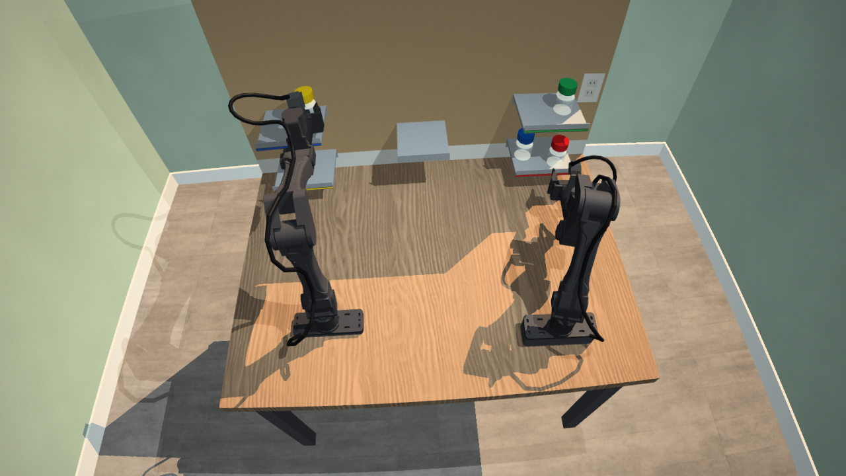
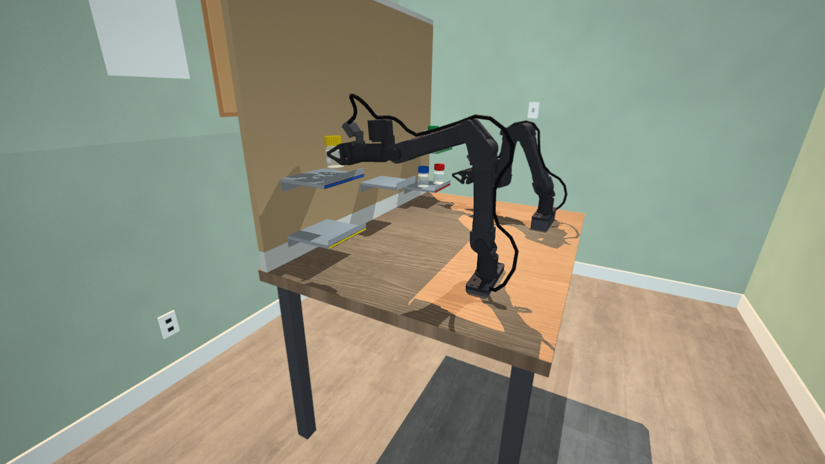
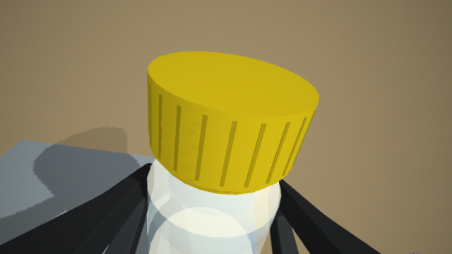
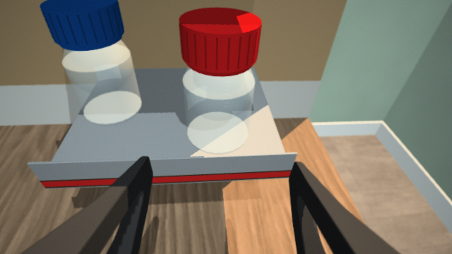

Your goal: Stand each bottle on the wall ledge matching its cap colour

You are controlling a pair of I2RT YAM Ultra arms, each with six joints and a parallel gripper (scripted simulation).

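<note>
Now: the blue-capped bottle 130 mm ahead of my right hand, 110 mm to the left of it and 20 mm below it. The rest, counted from my right hand: wall socket (250 mm ahead, 100 mm to the right, 140 mm above); then red-capped bottle (100 mm ahead, 10 mm to the left, 20 mm below); then green-capped bottle (140 mm ahead, 10 mm to the left, 170 mm above).
</note>
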